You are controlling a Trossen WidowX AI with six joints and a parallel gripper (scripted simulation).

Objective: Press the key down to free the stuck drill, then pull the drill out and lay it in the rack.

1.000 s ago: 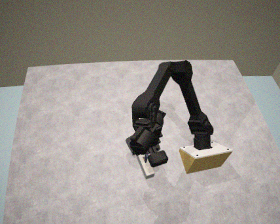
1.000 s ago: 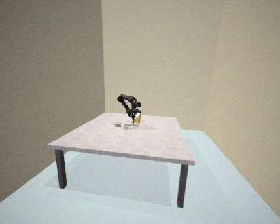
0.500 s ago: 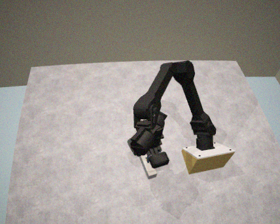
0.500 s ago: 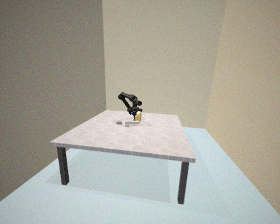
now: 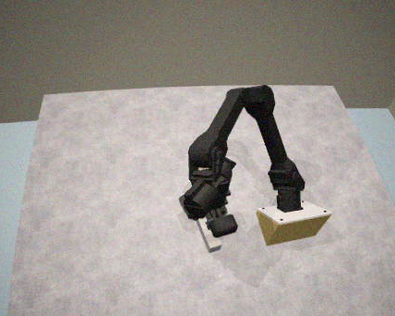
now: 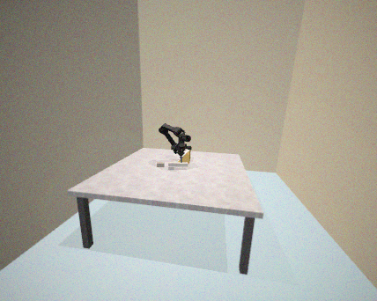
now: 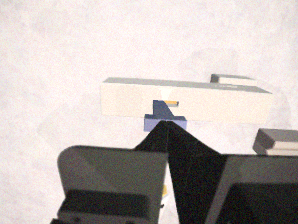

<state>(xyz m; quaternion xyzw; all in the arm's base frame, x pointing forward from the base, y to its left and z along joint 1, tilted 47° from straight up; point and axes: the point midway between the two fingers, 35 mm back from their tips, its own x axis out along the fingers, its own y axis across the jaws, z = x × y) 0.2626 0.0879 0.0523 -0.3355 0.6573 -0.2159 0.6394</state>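
Right now my gripper tip is 3 cm above the blue key. The rest, counted from my gripper tip: drill 8 cm below, 5 cm to the right, 1 cm ahead; then rack 21 cm to the right, 11 cm below, 4 cm behind; then holder block 9 cm below, 3 cm to the right.
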